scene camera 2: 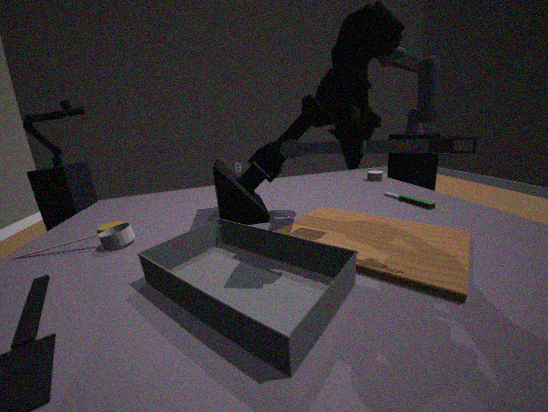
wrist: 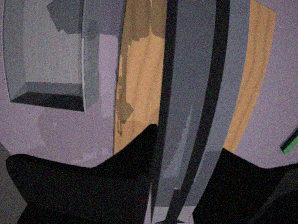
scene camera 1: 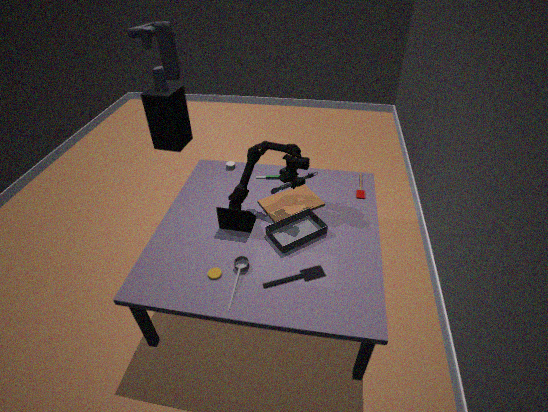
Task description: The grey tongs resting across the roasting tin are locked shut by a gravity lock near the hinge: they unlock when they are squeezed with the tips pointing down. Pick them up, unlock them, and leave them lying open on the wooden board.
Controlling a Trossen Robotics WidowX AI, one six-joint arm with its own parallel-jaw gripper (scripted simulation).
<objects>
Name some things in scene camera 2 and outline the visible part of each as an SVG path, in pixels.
The gripper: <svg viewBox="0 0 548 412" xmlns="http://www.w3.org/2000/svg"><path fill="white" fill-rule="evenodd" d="M347 72L335 76L333 83L329 83L329 94L319 97L320 99L311 95L302 98L301 116L306 118L309 126L321 128L325 125L335 124L336 129L327 131L339 139L348 170L358 168L364 153L360 153L363 140L370 140L375 128L381 127L381 117L372 112L372 107L369 107L368 89L372 89L371 82L367 80L367 73Z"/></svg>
A long-handled cup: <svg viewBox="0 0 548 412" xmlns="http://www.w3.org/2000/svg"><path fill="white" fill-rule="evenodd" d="M135 234L130 223L123 223L93 236L69 241L47 249L44 248L36 252L33 251L13 259L96 236L100 239L105 250L112 250L128 244L135 238Z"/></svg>
</objects>
